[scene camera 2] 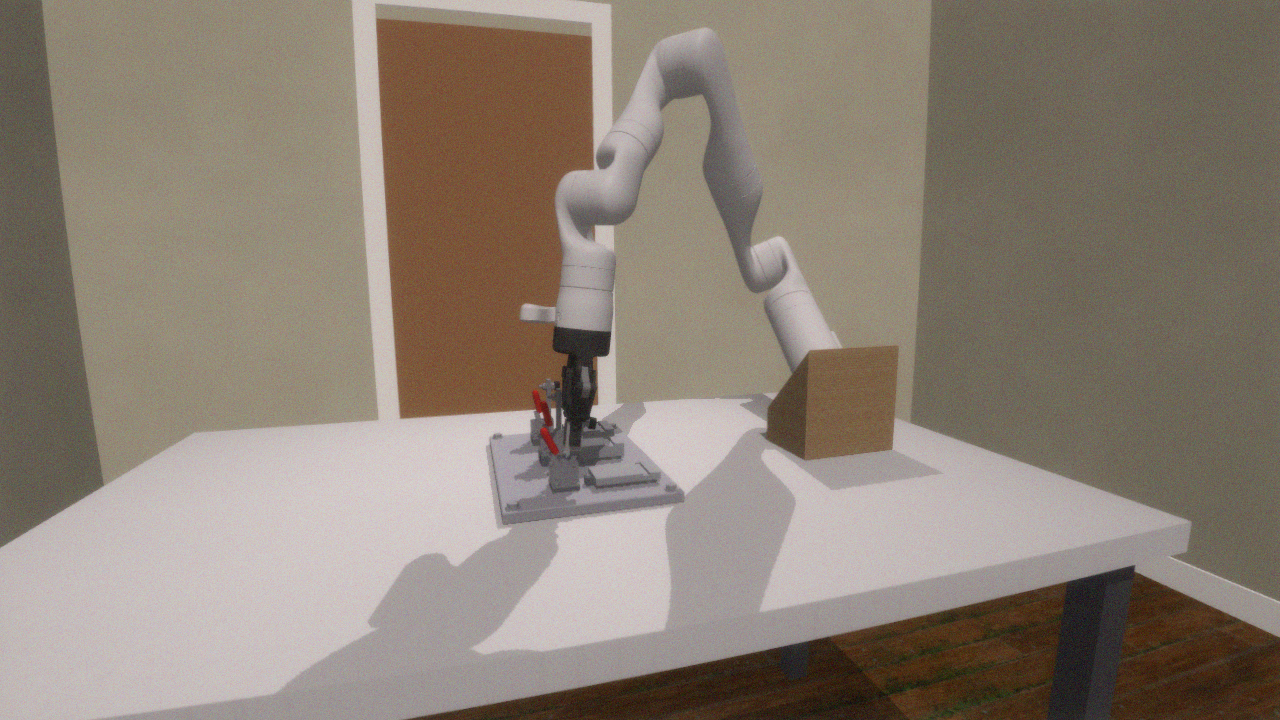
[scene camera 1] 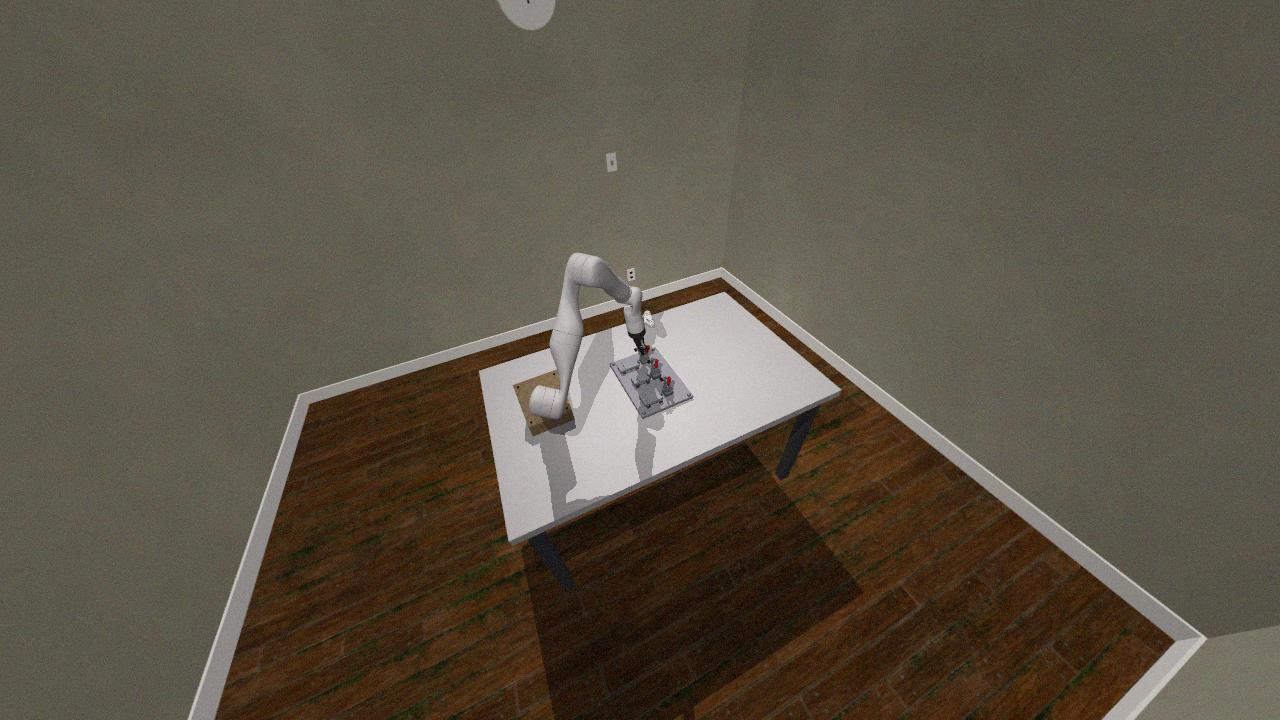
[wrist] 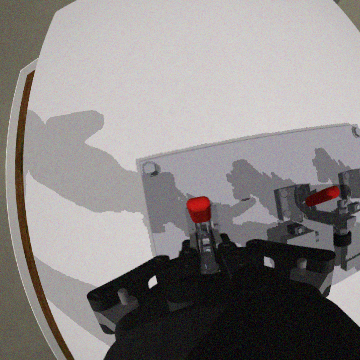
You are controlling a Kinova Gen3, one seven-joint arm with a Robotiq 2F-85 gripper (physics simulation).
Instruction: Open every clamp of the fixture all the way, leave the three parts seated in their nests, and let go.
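Where they show: gripper, between the fingertips: [scene camera 2: 571,448] [scene camera 1: 641,353] [wrist: 204,240]; arm's base, origin of its link: [scene camera 2: 825,382].
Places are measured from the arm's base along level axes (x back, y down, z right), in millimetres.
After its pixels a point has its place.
Note:
The grey fixture plate [scene camera 1: 684,391] {x -519, y 93, z 207 mm} [scene camera 2: 572,506] {x -493, y 95, z -111 mm} [wrist: 210,165] {x -543, y 93, z -18 mm} carries three red-handled clamps. My gripper [scene camera 2: 575,442] {x -473, y 40, z -49 mm} [wrist: 204,240] {x -473, y 40, z -49 mm} is low over the end clamp nearest scene camera 2, with its fingers around the metal lever. That clamp's red handle [scene camera 2: 548,440] {x -506, y 24, z -53 mm} [wrist: 199,209] {x -504, y 14, z -44 mm} projects past the fingers, leaning away from the parts. The middle clamp's handle [scene camera 1: 655,363] {x -472, y 16, z 64 mm} [wrist: 322,195] {x -481, y 4, z 55 mm} is tilted. The third clamp's handle [scene camera 1: 667,382] {x -457, y 29, z 172 mm} also slants. One grey part [scene camera 2: 623,474] {x -410, y 77, z -76 mm} lies flat in its nest; another part [scene camera 2: 604,449] {x -397, y 75, z 32 mm} lies behind it. The third part and exact arm angles are unclear.
The white table [scene camera 1: 760,358] {x -932, y 108, z 239 mm} [scene camera 2: 268,537] {x -839, y 108, z -26 mm} [wrist: 200,75] {x -678, y 108, z 18 mm} bears the fixture. The arm's wooden base block [scene camera 2: 850,402] {x -11, y 19, z -73 mm} stands on the parts' side of the plate. Corner bolts [scene camera 2: 512,506] {x -565, y 89, z -95 mm} [wrist: 150,168] {x -562, y 86, z -87 mm} rise from the plate. The neighbouring clamp stands close beside the fingers.

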